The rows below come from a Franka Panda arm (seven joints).
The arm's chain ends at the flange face. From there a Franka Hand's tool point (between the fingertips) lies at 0.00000 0.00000 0.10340 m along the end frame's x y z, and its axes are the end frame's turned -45 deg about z.
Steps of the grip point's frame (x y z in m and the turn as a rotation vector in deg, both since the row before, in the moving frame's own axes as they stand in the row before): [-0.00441 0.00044 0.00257 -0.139 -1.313 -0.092]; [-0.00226 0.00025 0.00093 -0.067 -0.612 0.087]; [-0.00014 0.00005 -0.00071 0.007 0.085 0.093]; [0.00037 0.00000 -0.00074 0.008 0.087 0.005]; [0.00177 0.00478 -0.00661 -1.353 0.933 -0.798]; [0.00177 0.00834 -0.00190 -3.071 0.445 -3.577]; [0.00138 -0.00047 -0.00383 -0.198 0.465 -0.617]
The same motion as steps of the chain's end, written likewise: [-0.00131 0.00158 0.00260 -1.027 -0.830 -0.092]; [-0.00073 0.00091 0.00094 -0.480 -0.385 0.087]; [-0.00016 0.00025 -0.00071 0.065 0.055 0.093]; [0.00016 -0.00014 -0.00074 0.067 0.056 0.005]; [0.00171 0.00161 -0.00657 -0.297 1.616 -0.798]; [0.00256 0.00144 -0.00175 -1.857 2.486 -3.577]; [-0.00020 -0.00096 -0.00383 0.189 0.469 -0.617]
